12 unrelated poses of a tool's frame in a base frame.
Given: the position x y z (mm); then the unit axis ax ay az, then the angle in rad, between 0 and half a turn.
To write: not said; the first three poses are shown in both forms.
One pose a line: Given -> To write
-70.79 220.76 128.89 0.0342 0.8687 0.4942 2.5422 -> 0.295 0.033 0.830 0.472 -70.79 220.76 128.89
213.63 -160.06 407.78 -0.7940 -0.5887 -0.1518 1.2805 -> 0.802 -0.474 -0.352 -0.091 213.63 -160.06 407.78
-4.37 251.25 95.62 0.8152 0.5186 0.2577 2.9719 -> 0.085 0.812 0.517 0.257 -4.37 251.25 95.62
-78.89 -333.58 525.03 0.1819 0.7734 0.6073 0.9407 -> 0.891 0.082 0.350 0.275 -78.89 -333.58 525.03
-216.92 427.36 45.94 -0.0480 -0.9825 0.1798 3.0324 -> 0.055 -0.048 -0.981 0.180 -216.92 427.36 45.94
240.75 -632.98 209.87 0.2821 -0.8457 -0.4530 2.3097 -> 0.404 0.258 -0.774 -0.414 240.75 -632.98 209.87
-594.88 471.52 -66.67 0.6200 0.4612 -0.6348 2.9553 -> 0.093 0.617 0.459 -0.632 -594.88 471.52 -66.67
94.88 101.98 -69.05 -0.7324 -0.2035 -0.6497 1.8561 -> 0.599 -0.586 -0.163 -0.520 94.88 101.98 -69.05
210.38 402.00 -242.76 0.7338 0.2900 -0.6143 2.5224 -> 0.305 0.699 0.276 -0.585 210.38 402.00 -242.76
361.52 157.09 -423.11 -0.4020 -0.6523 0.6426 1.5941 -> 0.699 -0.288 -0.467 0.460 361.52 157.09 -423.11
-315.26 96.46 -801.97 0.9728 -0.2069 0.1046 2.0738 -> 0.509 0.837 -0.178 0.090 -315.26 96.46 -801.97
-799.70 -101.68 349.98 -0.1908 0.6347 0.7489 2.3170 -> 0.401 -0.175 0.581 0.686 -799.70 -101.68 349.98
